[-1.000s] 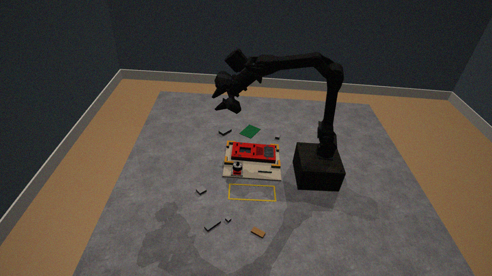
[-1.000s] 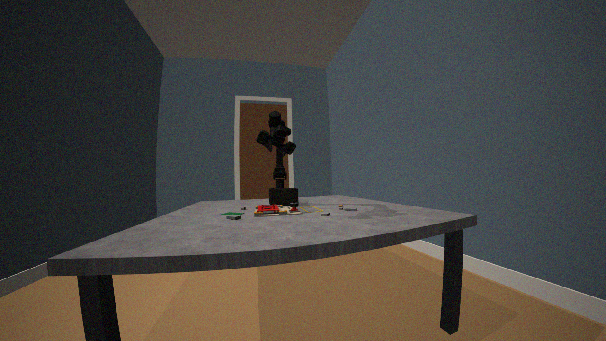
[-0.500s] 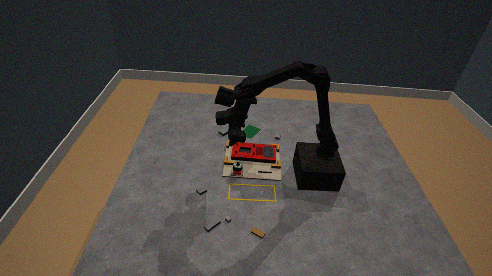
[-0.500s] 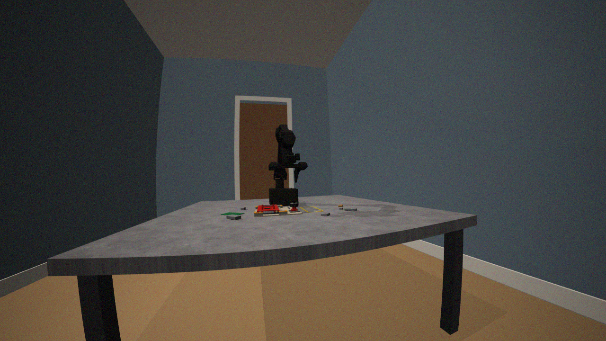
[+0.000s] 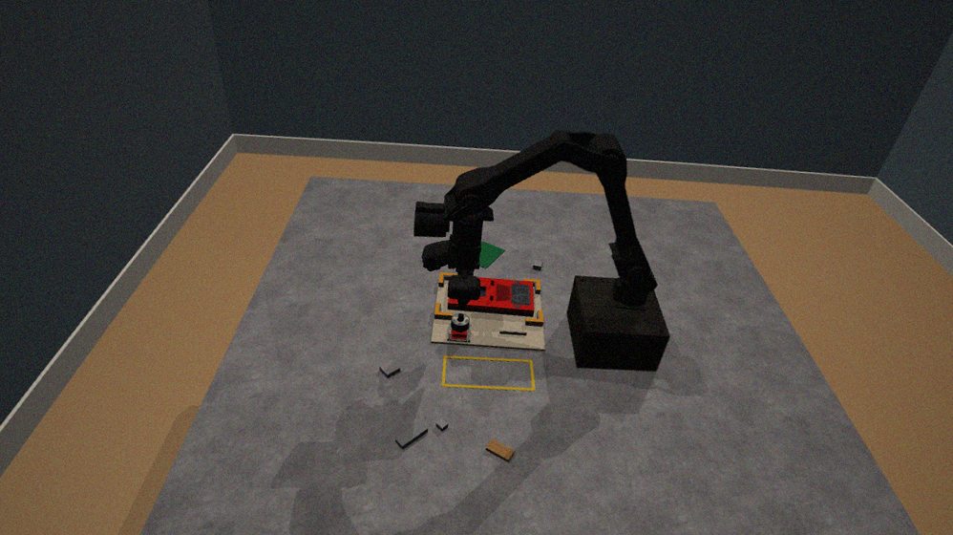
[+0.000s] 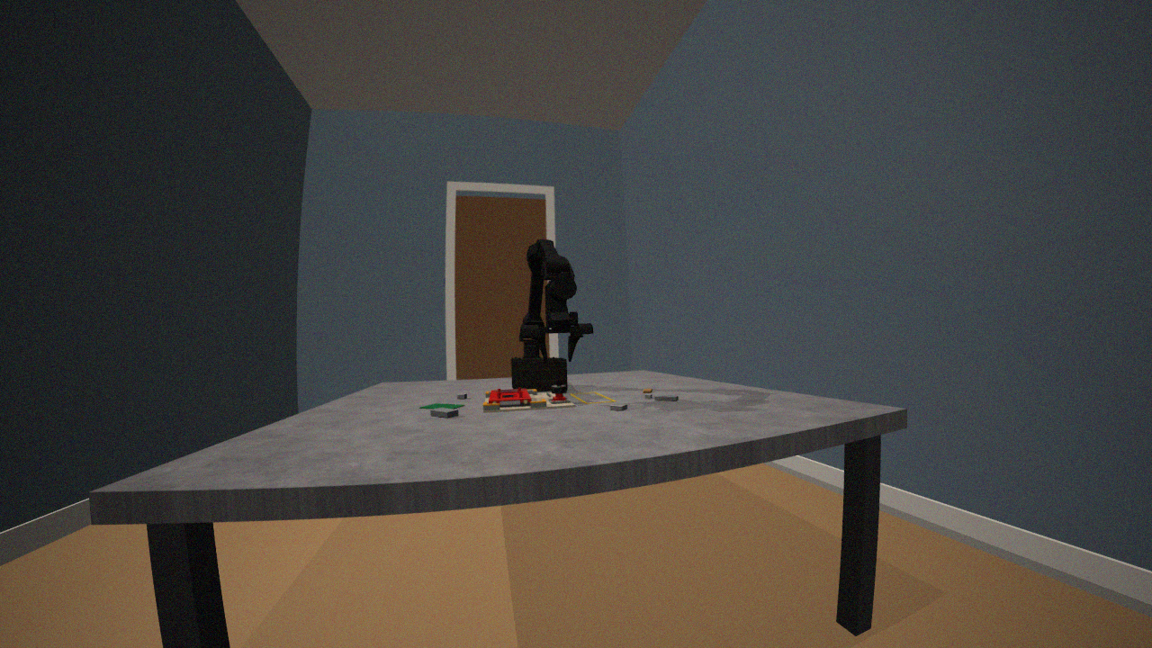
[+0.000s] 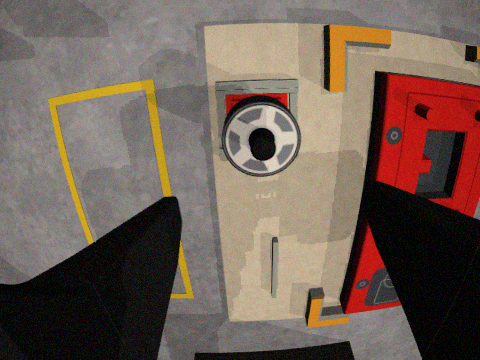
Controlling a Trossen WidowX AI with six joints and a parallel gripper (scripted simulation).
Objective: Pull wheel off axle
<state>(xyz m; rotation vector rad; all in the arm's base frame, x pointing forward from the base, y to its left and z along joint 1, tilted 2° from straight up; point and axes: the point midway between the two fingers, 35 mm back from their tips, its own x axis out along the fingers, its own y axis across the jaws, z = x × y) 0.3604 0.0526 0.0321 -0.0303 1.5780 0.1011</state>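
Now: gripper tip 80 mm above the black axle. From my gripper tip the other things lie so: wheel 70 mm below; green tile 310 mm to the right, 110 mm below, 30 mm behind; brown tile 290 mm to the left, 110 mm below, 100 mm behind.
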